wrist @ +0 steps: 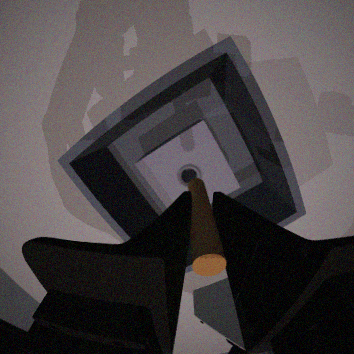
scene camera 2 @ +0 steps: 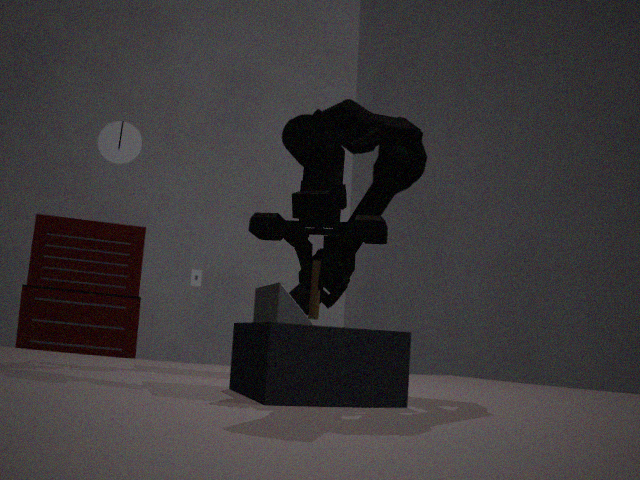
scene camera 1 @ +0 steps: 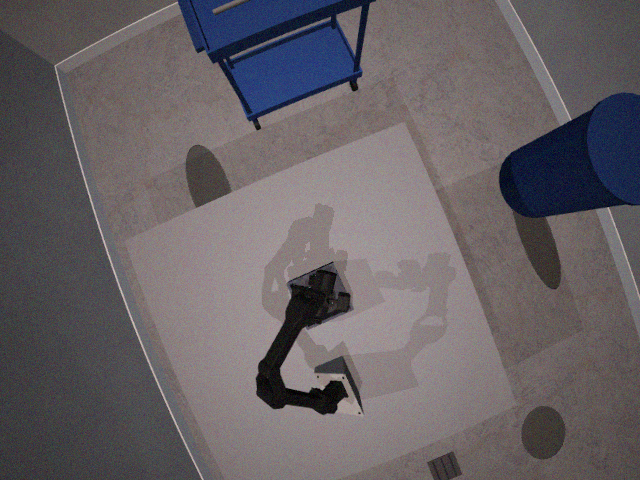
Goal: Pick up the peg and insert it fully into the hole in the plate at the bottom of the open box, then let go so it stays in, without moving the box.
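Places are measured from the arm's base along level axes (x back, y right, z up), in millimetres.
Pixels of known places: gripper, fingertip midpoint: (wrist: 201,198) (scene camera 2: 313,289); arm's base, origin of the base link: (scene camera 2: 291,309) (scene camera 1: 339,388).
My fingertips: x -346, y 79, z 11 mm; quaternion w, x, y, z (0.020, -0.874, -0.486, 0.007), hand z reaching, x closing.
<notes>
For each thing: its top centre in the pictures, then the offset to it from my fingertips. Level surfaces: height alone.
- orange-brown round peg, middle of its top: (wrist: 209,264) (scene camera 2: 317,261) dy -5, dx +8, dz +41 mm
- open dark box, middle of its top: (wrist: 190,190) (scene camera 2: 316,327) (scene camera 1: 320,296) dy -13, dx +14, dz -51 mm
- light plate, middle of its top: (wrist: 188,176) dy -13, dx +14, dz -88 mm
- pale table, its level: dz -149 mm
The orange-brown round peg (scene camera 2: 314,289) (wrist: 205,225) stands nearly upright between the fingers of my gripper (scene camera 2: 313,302) (wrist: 201,198), which is shut on it. In the scene camera 2 view the peg's lower end is just above the rim level of the open dark box (scene camera 2: 330,364) (wrist: 267,120). In the wrist view the light plate (wrist: 165,165) lies at the box's bottom, and its dark round hole (wrist: 188,175) shows just beyond the peg's lower end. In the scene camera 1 view my gripper covers much of the box (scene camera 1: 297,281), and the peg is hidden.
The arm's wedge-shaped base mount (scene camera 1: 353,387) (scene camera 2: 266,304) (wrist: 215,305) stands behind the box on the pale table (scene camera 1: 206,310). Farther off are a blue cart (scene camera 1: 305,72), a blue barrel (scene camera 1: 558,165) and a red cabinet (scene camera 2: 82,289).
</notes>
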